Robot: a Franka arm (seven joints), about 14 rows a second.
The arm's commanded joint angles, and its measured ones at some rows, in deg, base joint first. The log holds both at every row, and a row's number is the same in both.
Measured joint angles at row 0:
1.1, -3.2, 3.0, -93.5, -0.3, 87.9, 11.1
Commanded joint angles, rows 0 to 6:
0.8, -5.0, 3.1, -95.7, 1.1, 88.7, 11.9
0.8, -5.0, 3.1, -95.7, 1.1, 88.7, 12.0
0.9, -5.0, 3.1, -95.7, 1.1, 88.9, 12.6
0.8, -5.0, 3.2, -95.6, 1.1, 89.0, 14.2
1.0, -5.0, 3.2, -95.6, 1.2, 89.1, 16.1
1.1, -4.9, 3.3, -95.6, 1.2, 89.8, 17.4
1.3, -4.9, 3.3, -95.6, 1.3, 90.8, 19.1
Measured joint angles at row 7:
1.2, -3.3, 3.0, -93.6, -0.1, 88.4, 16.0
